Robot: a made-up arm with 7 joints. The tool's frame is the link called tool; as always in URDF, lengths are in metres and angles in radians.
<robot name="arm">
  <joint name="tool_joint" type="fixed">
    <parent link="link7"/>
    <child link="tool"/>
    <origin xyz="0 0 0" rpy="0 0.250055 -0.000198"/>
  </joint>
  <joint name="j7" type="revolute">
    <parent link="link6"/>
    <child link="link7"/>
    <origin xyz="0.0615 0 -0.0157"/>
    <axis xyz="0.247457 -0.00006 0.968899"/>
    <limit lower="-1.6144" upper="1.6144"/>
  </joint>
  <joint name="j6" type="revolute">
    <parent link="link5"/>
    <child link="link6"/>
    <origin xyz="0.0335 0 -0.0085"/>
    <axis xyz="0.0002 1 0.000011"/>
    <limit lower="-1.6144" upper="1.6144"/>
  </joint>
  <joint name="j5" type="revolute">
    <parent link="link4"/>
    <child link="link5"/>
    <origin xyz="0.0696 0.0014 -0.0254"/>
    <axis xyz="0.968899 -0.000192 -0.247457"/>
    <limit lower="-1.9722" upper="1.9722"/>
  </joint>
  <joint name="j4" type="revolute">
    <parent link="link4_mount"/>
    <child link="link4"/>
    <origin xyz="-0.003 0 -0.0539"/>
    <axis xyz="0.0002 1 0.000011"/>
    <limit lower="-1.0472" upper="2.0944"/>
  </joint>
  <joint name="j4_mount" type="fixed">
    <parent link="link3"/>
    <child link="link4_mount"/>
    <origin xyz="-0.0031 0 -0.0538"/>
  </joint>
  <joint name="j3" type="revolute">
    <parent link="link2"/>
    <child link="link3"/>
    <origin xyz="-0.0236 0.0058 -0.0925"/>
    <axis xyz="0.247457 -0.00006 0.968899"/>
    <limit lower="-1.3" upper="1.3"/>
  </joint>
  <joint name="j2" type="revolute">
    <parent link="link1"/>
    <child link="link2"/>
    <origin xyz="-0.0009 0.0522 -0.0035"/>
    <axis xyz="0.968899 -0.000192 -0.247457"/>
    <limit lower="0" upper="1.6"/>
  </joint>
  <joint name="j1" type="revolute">
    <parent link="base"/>
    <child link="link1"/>
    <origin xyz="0 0 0"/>
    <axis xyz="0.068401 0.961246 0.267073"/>
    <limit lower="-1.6" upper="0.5"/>
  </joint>
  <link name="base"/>
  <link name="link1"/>
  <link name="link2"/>
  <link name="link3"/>
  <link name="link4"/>
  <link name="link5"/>
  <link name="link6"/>
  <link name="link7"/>
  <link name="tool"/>
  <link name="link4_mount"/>
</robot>
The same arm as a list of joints. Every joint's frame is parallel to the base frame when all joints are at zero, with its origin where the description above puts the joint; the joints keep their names.
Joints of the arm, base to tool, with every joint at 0 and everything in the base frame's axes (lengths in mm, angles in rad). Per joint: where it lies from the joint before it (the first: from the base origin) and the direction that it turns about. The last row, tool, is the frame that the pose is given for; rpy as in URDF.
j1: axis 0.068403 0.961235 0.26711 offset 0 0 0
j2: axis 0.968889 -0.0002 -0.247497 offset -0.9 52.2 -3.5
j3: axis 0.247497 -0.0001 0.968889 offset -23.6 5.8 -92.5
j4: axis 0.0002 1 0 offset -6.1 0 -107.7
j5: axis 0.968889 -0.0002 -0.247497 offset 69.6 1.4 -25.4
j6: axis 0.0002 1 0 offset 33.5 0 -8.5
j7: axis 0.247497 -0.0001 0.968889 offset 61.5 0 -15.7
tool: offset 0 0 0 rpy 0 0.2501 -0.0002
Joint limits (rad, base to tool): -1.6..0.5 0..1.6 -1.3..1.3 -1.0472..2.0944 -1.9722..1.9722 -1.6144..1.6144 -1.6144..1.6144

